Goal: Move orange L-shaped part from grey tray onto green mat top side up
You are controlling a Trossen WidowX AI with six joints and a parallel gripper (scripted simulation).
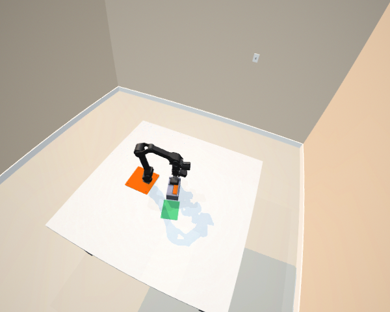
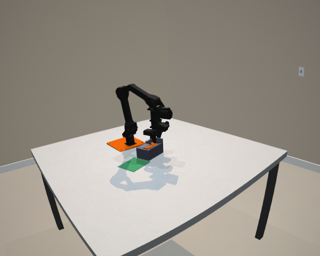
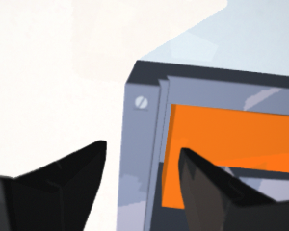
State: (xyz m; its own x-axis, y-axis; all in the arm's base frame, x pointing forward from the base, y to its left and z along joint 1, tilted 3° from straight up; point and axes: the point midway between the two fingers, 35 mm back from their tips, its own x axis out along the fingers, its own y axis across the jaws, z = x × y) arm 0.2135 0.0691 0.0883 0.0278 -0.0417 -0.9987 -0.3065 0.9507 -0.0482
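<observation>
The orange L-shaped part is 10 mm ahead of my gripper tip, 50 mm to the right of it and 10 mm below it. Also, from my gripper tip: green mat: 60 mm ahead, 210 mm to the right, 80 mm below.
</observation>
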